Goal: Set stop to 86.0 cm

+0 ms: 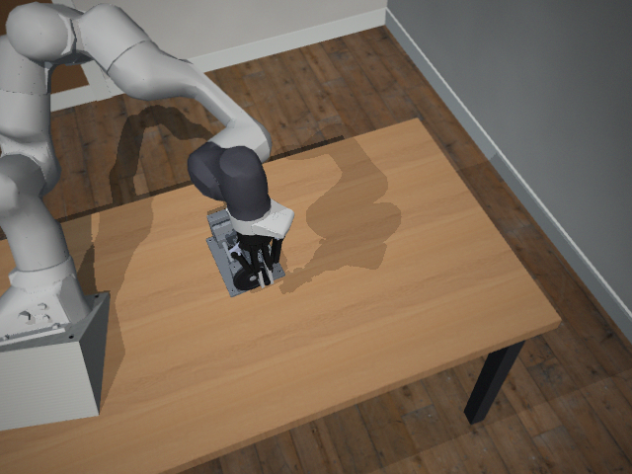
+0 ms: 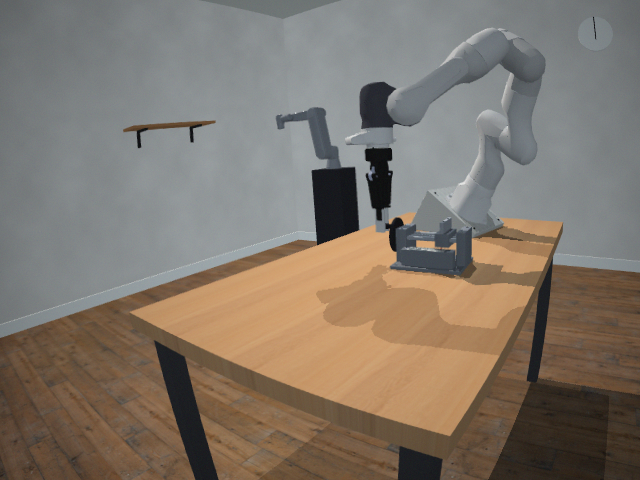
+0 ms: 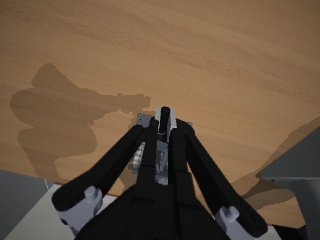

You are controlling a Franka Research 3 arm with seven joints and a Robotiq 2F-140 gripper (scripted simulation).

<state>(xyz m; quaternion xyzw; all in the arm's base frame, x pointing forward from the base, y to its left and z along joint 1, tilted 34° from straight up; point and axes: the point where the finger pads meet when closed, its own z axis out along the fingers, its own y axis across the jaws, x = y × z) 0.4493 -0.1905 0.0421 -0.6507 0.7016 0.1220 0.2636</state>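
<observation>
My hand is 10 mm past the black handwheel, 20 mm to the right of it and 20 mm above it. The rest, counted from my hand: sliding stop block (10 mm behind, 180 mm to the left, 30 mm below).
</observation>
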